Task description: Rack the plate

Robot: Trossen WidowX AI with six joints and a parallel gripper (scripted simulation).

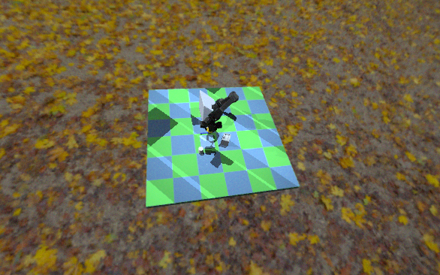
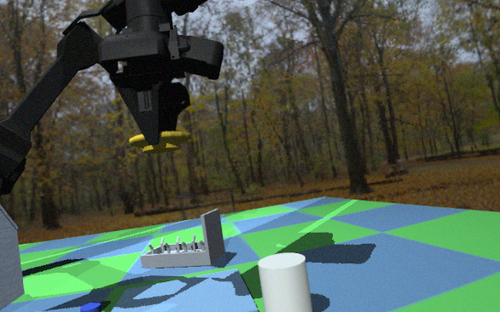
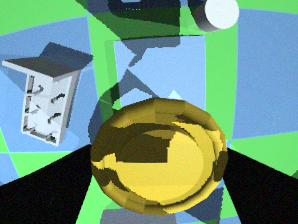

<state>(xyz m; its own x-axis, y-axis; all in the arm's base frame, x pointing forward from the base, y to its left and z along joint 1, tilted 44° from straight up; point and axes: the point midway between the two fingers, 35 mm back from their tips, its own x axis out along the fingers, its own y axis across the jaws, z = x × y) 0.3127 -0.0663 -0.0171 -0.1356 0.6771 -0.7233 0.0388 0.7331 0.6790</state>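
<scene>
The dish rack is 17 cm to the left of my gripper tip, 16 cm below it and 2 cm behind it. Round my gripper tip: white cylinder (15 cm below, 11 cm ahead, 8 cm to the right); then yellow plate (1 cm above); then blue spoon (18 cm below, 10 cm behind, 3 cm to the right).
</scene>
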